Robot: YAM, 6 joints.
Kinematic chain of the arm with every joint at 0, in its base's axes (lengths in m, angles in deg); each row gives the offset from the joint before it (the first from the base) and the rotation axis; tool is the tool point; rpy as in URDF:
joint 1: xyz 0 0 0.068 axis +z
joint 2: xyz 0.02 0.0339 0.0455 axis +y
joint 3: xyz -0.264 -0.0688 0 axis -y
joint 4: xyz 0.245 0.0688 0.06 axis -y
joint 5: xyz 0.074 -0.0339 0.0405 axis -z
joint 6: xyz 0.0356 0 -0.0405 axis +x
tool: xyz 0 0 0 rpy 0 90 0
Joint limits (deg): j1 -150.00..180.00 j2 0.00..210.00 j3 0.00..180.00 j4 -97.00..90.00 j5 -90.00..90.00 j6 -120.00..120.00
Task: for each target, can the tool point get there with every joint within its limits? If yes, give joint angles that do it. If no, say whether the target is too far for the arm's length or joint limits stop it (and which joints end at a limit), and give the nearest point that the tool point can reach.
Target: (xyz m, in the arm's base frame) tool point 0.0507 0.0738 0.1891
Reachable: yes | joints 40.26 32.96 25.03 -60.53 -41.40 86.59
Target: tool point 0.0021 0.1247 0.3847
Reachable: yes | joints 77.09 45.50 66.04 -57.52 -46.51 36.39
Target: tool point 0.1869 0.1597 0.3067
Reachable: yes | joints 47.51 65.96 35.47 45.86 57.11 59.45
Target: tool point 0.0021 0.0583 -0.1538
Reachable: yes | joints 107.78 188.63 24.39 70.56 33.85 -58.19
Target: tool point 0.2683 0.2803 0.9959
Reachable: no: too far | nearest point 0.1804 0.1885 0.6911 | short by 0.330 m
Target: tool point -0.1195 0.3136 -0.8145
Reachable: no: too far | nearest point -0.1025 0.2691 -0.3782 | short by 0.439 m
